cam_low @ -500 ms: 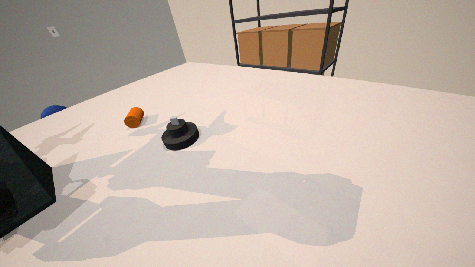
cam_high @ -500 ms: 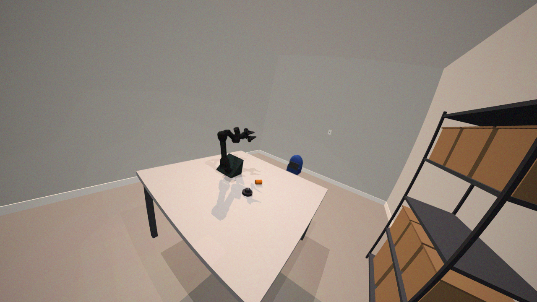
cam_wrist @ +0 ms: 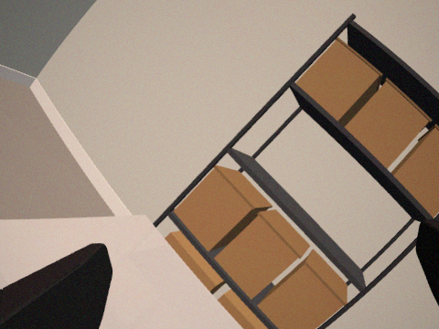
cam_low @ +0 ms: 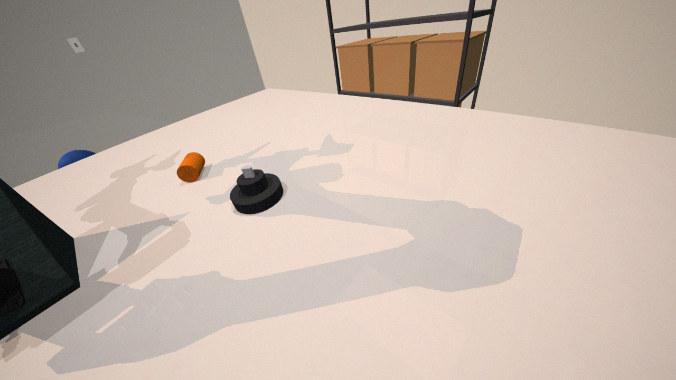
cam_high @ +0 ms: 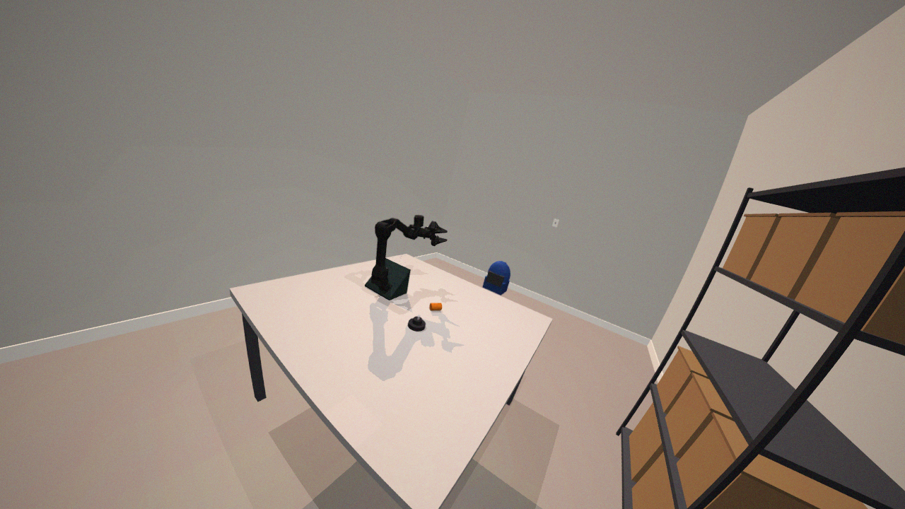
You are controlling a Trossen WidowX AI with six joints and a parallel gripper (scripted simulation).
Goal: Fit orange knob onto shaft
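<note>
The orange knob lies 17 cm ahead of my gripper tip, 23 cm to the right of it and 34 cm below it. Also, from my gripper tip: round black pedestal 23 cm ahead, 41 cm to the right, 33 cm below.
</note>
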